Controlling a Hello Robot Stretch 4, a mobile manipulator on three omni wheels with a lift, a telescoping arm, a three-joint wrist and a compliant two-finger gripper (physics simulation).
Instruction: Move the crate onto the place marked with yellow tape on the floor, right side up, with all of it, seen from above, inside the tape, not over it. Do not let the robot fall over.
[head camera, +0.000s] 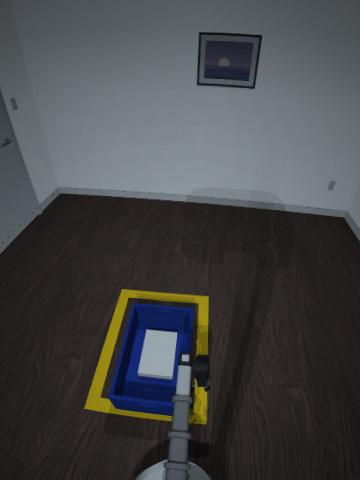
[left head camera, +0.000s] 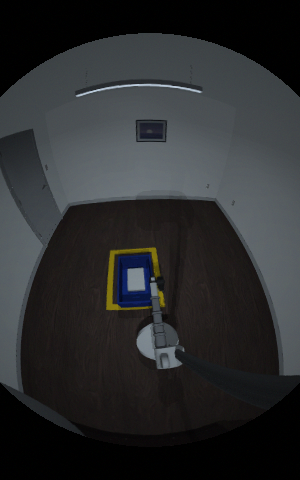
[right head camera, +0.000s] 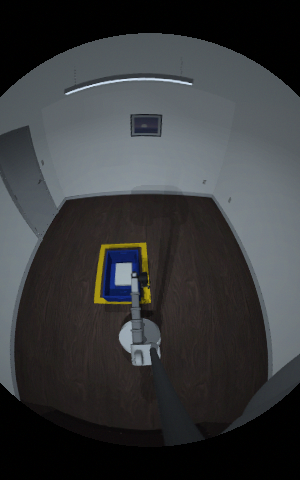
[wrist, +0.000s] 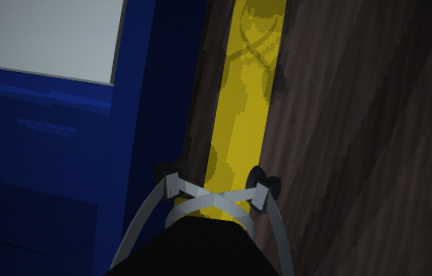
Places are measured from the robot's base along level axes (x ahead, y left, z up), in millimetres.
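Pixels of known places: gripper, fingertip midpoint: (head camera: 199, 389) (left head camera: 158, 291) (right head camera: 144, 287) (wrist: 218, 176).
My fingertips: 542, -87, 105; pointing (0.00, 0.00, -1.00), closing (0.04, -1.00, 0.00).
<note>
For each thing: its top centre in the pictures, then the offset to it from my fingertips, as dx, dy, dz.
- blue crate, middle of its top: (head camera: 156, 348) (left head camera: 134, 276) (right head camera: 120, 271) +178, +258, +87
- white block, middle of its top: (head camera: 158, 351) (left head camera: 135, 278) (right head camera: 122, 272) +228, +258, -62
The blue crate (head camera: 150, 388) (left head camera: 134, 298) (right head camera: 116, 292) (wrist: 55, 155) stands upright, open side up, within the yellow tape outline (head camera: 109, 350) (left head camera: 111, 280) (right head camera: 99, 272) (wrist: 240, 125). Floor shows between crate and tape on the left, wider than the thin strip on the right. In the head view its near end overlaps part of the near tape strip. A white block (head camera: 158, 353) (wrist: 55, 37) lies inside. My gripper (head camera: 201, 387) (wrist: 218, 176) is partly open and empty, by the crate's right side above the right strip. The arm hides the crate's near right corner.
My arm (head camera: 180, 417) (left head camera: 157, 312) (right head camera: 136, 312) reaches forward from my round white base (left head camera: 145, 342) (right head camera: 125, 336), just short of the tape. The far wall with a picture (head camera: 228, 60) stands well beyond the crate. A grey door (left head camera: 25, 175) is at the left.
</note>
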